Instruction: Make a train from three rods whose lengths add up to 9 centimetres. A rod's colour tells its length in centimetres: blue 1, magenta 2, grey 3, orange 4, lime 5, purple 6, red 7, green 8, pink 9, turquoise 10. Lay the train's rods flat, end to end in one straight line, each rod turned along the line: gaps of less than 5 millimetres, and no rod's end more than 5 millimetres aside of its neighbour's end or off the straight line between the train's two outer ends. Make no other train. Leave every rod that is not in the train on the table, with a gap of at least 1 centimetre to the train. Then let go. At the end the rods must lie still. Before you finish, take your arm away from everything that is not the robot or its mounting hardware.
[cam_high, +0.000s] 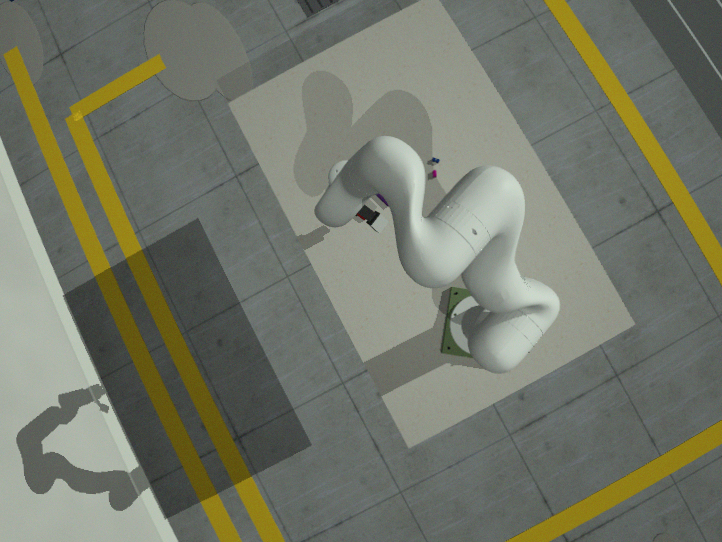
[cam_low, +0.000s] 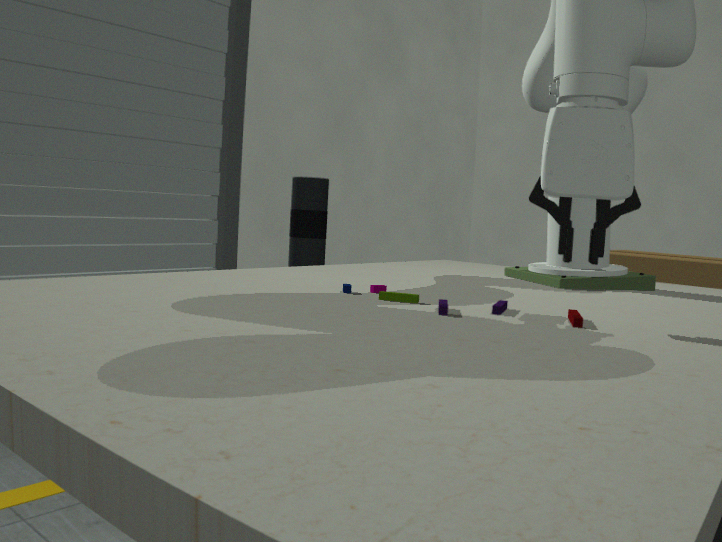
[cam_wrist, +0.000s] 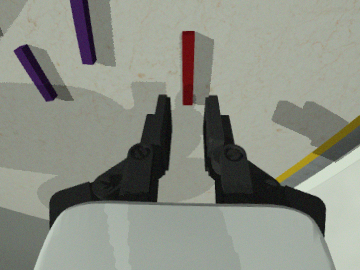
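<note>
Now: the red rod 80 mm below my hand. The rest, counted from my hand: lime rod 210 mm to the right, 80 mm below, 60 mm ahead; magenta rod 280 mm to the right, 80 mm below, 20 mm ahead.
</note>
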